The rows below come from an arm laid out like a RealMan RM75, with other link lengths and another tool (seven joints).
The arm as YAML. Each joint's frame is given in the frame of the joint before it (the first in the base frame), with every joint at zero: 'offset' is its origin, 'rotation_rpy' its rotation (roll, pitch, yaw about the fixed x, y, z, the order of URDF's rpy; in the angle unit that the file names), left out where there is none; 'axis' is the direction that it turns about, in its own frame. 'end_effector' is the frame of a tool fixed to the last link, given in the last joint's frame.
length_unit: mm
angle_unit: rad
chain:
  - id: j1
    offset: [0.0, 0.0, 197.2]
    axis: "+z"
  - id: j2
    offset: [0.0, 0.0, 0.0]
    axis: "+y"
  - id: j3
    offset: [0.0, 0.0, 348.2]
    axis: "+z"
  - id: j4
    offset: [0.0, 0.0, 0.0]
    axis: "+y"
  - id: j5
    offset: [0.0, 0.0, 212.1]
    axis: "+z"
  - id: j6
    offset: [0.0, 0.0, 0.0]
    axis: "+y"
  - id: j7
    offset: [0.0, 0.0, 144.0]
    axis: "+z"
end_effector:
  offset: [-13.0, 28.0, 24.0]
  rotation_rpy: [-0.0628, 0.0, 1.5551]
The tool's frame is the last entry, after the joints.
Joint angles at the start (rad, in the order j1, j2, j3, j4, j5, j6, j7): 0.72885 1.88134 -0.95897 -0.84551 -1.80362 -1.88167 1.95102
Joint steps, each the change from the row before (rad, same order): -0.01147 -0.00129 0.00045 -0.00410 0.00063 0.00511 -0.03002; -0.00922 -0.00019 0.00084 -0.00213 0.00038 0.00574 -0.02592; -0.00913 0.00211 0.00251 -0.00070 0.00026 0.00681 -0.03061; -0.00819 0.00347 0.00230 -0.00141 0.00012 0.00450 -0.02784
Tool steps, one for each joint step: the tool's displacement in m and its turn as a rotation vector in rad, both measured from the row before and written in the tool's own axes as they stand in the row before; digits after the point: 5 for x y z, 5 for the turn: 0.00005 -0.00439 -0.00266 -0.00366 -0.00967 -0.02447; -0.00010 -0.00369 -0.00177 -0.00409 -0.00857 -0.02021; -0.00005 -0.00399 -0.00094 -0.00683 -0.00804 -0.02309; 0.00049 -0.00371 -0.00024 -0.00601 -0.00483 -0.02124
